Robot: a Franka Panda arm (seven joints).
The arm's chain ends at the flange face. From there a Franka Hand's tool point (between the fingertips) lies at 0.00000 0.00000 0.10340 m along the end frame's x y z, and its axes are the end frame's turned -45 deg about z.
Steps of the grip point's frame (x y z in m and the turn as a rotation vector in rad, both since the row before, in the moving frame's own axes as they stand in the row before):
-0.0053 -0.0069 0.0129 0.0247 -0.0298 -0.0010
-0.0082 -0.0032 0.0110 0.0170 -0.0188 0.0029
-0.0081 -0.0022 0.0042 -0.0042 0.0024 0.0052
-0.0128 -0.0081 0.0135 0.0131 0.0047 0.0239
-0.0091 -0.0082 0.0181 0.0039 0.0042 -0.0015
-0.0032 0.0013 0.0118 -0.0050 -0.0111 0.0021
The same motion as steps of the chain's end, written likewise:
-0.0046 -0.0015 0.0130 -0.0036 -0.0385 -0.0010
-0.0054 0.0034 0.0110 -0.0013 -0.0253 0.0029
-0.0078 0.0040 0.0042 -0.0013 0.0047 0.0052
-0.0142 0.0046 0.0135 0.0126 -0.0059 0.0239
-0.0123 0.0012 0.0181 0.0057 0.0002 -0.0015
-0.0009 0.0020 0.0118 -0.0114 -0.0043 0.0021

